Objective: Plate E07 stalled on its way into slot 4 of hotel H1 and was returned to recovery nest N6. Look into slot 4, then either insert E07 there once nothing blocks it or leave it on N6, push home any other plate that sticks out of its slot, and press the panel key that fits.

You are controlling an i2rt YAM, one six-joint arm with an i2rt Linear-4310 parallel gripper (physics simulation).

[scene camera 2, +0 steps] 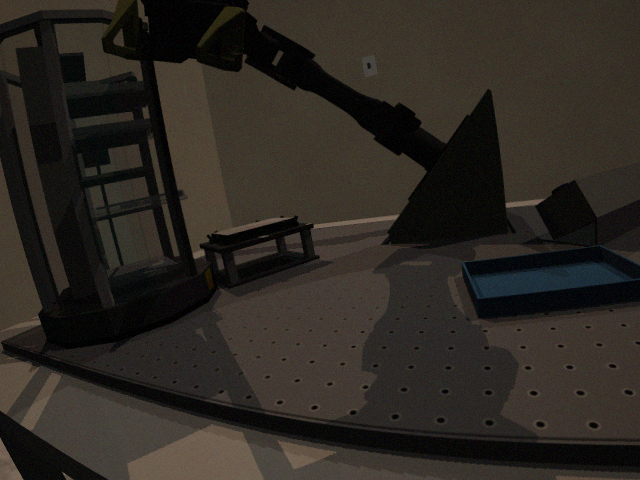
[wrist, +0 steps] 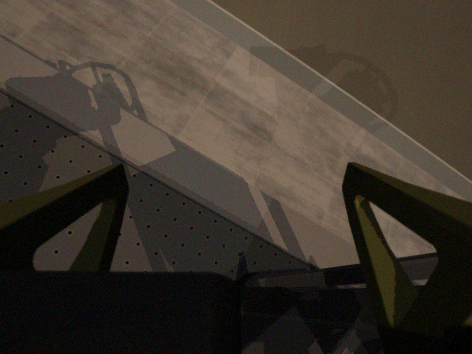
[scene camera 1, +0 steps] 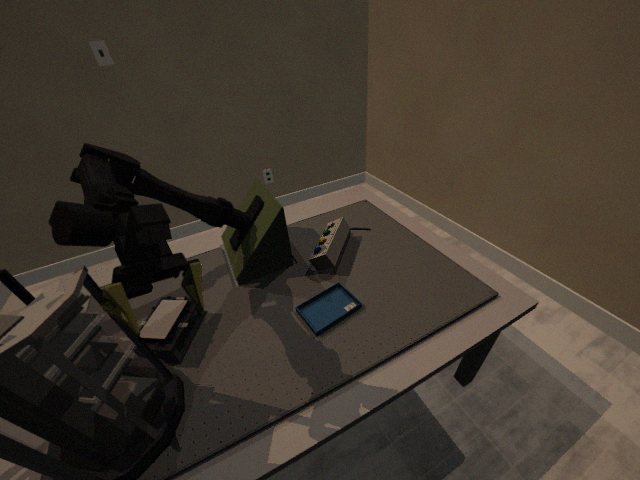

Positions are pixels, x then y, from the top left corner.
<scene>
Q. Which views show the gripper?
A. Scene camera 2, the wrist view and scene camera 1: all of them.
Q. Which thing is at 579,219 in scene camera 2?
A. A button box.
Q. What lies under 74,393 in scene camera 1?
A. A dark slotted rack.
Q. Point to a blue tray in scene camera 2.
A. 609,291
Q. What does the gripper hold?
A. Nothing.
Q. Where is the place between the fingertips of the gripper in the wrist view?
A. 235,175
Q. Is the gripper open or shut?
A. Open.
</scene>
